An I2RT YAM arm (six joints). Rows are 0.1 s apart.
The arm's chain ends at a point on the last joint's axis. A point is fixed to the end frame.
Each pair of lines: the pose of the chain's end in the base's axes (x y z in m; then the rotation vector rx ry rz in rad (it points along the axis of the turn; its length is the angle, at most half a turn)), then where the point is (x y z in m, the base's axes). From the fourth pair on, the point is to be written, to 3 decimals.
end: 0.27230, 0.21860, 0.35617, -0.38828, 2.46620, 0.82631
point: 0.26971 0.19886 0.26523
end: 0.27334, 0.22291, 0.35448, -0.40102, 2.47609, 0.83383
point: 0.27007 0.20303 0.26359
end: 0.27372, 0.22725, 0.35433, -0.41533, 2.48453, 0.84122
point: 0.26992 0.20722 0.26349
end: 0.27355, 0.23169, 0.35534, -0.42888, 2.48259, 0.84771
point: 0.270 0.212 0.264
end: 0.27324, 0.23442, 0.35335, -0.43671, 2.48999, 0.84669
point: 0.269 0.214 0.263
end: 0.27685, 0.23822, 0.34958, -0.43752, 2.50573, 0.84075
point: 0.272 0.217 0.259
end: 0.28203, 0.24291, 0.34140, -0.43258, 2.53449, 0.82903
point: 0.275 0.220 0.251
